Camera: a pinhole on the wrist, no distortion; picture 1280 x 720 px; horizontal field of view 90.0 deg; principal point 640.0 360.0 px. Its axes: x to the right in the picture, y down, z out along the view. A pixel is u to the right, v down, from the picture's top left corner.
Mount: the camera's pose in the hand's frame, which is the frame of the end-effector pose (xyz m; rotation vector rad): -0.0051 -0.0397 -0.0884 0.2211 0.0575 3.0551
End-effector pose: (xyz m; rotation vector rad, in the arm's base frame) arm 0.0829 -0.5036 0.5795 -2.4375 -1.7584 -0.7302
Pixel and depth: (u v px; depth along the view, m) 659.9 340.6 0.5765
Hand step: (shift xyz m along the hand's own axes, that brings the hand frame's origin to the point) 0.0622 -0.0025 0.4835
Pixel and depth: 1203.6 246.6 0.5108
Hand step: -0.3679 0.1028 0.4768
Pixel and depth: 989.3 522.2 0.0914
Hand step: -0.0428 -0.0559 0.0101
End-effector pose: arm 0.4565 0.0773 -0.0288 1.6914 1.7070 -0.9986
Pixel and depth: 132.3 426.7 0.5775
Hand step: 0.5262 -0.1181 0.4201
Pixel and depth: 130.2 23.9 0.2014
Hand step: 0.1903 0.0592 0.0834
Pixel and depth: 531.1 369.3 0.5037
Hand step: 0.1520 -0.0379 0.3978
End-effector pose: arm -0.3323 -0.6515 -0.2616 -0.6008 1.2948 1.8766
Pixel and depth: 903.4 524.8 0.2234
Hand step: -0.0677 -0.0825 0.1481
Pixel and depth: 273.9 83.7 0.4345
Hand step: 0.3172 0.1410 0.2979
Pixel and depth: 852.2 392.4 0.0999
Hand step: -0.0237 -0.0389 0.0153
